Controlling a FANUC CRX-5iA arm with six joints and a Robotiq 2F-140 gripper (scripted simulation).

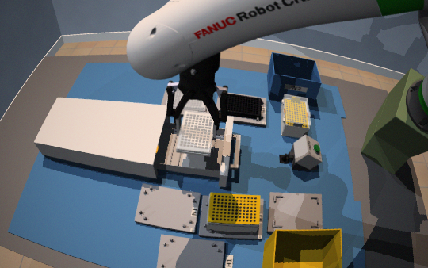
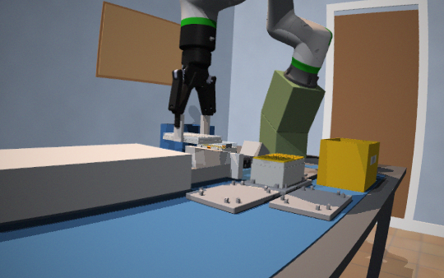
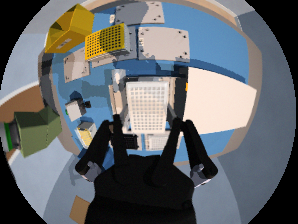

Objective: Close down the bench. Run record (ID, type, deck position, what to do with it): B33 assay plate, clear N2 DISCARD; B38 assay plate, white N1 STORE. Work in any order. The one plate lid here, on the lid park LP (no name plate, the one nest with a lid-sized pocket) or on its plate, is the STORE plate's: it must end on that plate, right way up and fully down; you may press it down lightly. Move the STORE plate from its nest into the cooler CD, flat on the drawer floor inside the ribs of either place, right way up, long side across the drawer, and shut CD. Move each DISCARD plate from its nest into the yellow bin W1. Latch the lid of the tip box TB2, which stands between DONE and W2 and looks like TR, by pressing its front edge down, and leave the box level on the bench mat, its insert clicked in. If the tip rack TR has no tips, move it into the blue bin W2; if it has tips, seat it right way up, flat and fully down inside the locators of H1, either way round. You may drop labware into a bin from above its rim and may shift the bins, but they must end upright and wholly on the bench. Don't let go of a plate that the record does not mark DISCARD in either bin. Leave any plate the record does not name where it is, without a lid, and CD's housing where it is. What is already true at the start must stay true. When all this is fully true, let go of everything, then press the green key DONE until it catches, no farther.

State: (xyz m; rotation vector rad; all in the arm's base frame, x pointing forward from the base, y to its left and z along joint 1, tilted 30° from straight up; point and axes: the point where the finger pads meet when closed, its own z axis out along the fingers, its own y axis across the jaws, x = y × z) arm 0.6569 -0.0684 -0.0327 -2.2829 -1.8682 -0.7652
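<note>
My hand is 10 cm above the cooler drawer and 4 cm short of it. Round my hand: cooler CD (17 cm ahead, 9 cm below, 2 cm to the right); then clear plate (20 cm to the right, 10 cm below, 4 cm ahead); then tip rack TR (20 cm to the left, 10 cm behind, 7 cm below).
</note>
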